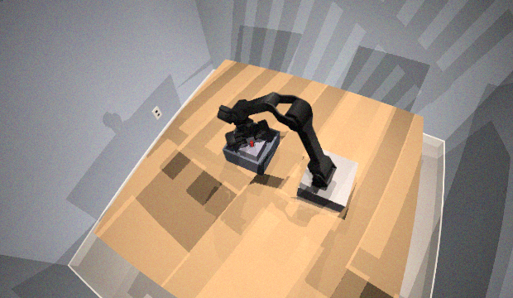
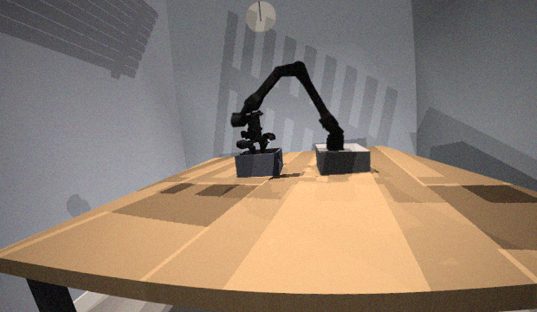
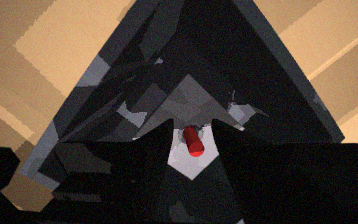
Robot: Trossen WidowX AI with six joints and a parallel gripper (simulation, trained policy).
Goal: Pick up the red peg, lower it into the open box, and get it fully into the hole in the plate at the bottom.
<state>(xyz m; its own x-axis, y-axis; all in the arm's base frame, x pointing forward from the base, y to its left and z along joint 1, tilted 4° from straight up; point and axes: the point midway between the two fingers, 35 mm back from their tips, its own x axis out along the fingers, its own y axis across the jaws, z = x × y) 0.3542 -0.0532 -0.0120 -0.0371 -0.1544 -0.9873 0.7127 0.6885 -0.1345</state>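
My gripper tip is now 10 mm past the red peg, 10 mm to the right of it and 20 mm above it. The rest, counted from my gripper tip: dark box 10 mm behind, 10 mm to the left, 40 mm below; grey plate 10 mm behind, 10 mm to the left, 20 mm below.
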